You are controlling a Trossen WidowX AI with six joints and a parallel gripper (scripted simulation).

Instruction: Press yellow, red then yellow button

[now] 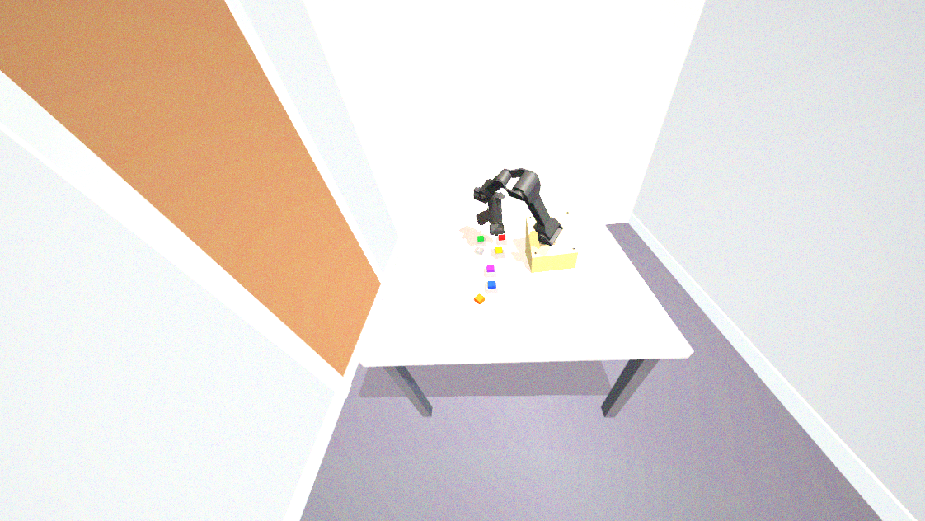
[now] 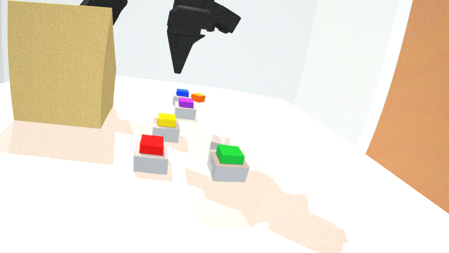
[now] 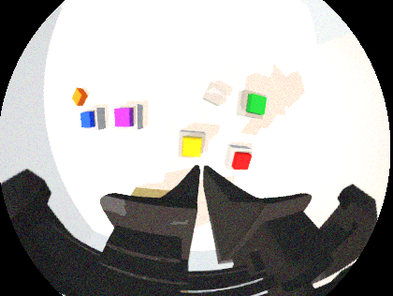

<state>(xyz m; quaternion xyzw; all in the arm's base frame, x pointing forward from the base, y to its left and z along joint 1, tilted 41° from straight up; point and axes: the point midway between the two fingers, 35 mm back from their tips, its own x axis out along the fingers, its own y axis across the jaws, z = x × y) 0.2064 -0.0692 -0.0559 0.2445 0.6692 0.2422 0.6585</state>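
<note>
Right now my gripper tip is 10 mm past the yellow button, 10 mm to the right of it and 90 mm above it. Round my gripper tip: purple button: 40 mm ahead, 130 mm to the left, 90 mm below; then red button: 30 mm behind, 90 mm to the right, 90 mm below; then green button: 80 mm ahead, 100 mm to the right, 90 mm below.
</note>
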